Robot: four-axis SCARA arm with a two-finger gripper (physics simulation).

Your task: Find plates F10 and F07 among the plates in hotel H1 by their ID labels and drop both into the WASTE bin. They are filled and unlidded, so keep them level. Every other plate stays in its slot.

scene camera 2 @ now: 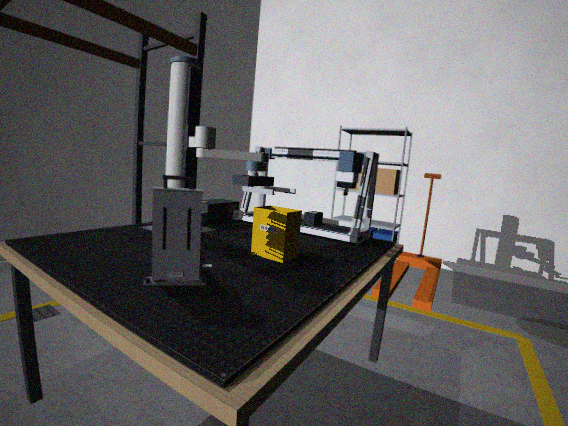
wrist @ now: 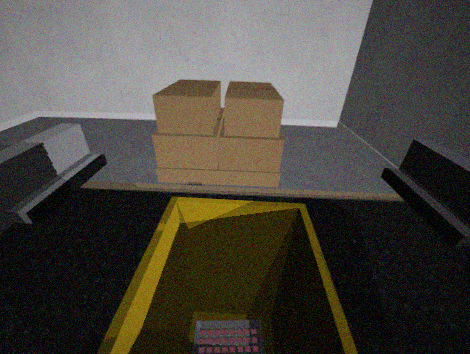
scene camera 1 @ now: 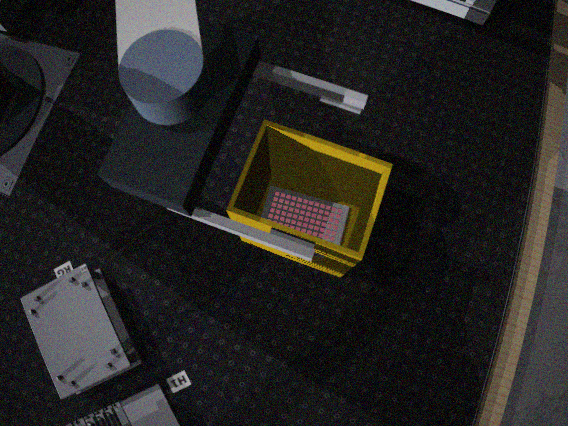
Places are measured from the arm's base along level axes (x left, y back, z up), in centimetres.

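Pixels of known places: gripper, fingertip midpoint: [scene camera 2: 284,192] [wrist: 243,150] [scene camera 1: 341,175].
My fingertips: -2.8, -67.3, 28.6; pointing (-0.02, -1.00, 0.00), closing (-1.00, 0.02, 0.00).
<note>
For each thing: its middle in the pictures, then the offset to it from my fingertips, as dx, dy, dz. "spot": a spot on its surface instead.
- yellow WASTE bin, body centre: [scene camera 1: 307,208] [scene camera 2: 276,232] +0.2, +2.7, -17.3
- grey plate with pink wells, body centre: [scene camera 1: 302,222] +0.2, +2.9, -26.0
- hotel H1, surface spot: [scene camera 1: 150,410] spot: -34.6, +15.1, -26.5
- RG label, surface spot: [scene camera 1: 63,270] spot: -19.9, +36.9, -27.3
The yellow WASTE bin [scene camera 1: 378,200] [scene camera 2: 265,240] [wrist: 142,295] stands on the table. A grey plate with pink wells [scene camera 1: 305,212] [wrist: 227,337] lies inside, low in the bin, and looks about flat; its ID label cannot be read. My gripper [scene camera 1: 332,175] [scene camera 2: 282,190] [wrist: 243,150] is open above the bin, with one finger over each long side and no plate between them. Part of hotel H1 [scene camera 1: 150,410] shows at the bottom edge of the scene camera 1 view, beside its H1 label [scene camera 1: 178,381]; its plates' IDs cannot be read there.
A stand [scene camera 1: 75,330] with an RG label [scene camera 1: 63,270] is beside hotel H1. A gantry frame [scene camera 2: 370,200] stands behind the bin and the arm's column [scene camera 2: 177,125] at its left in the scene camera 2 view. The wooden table edge [scene camera 1: 525,280] runs right of the bin.
</note>
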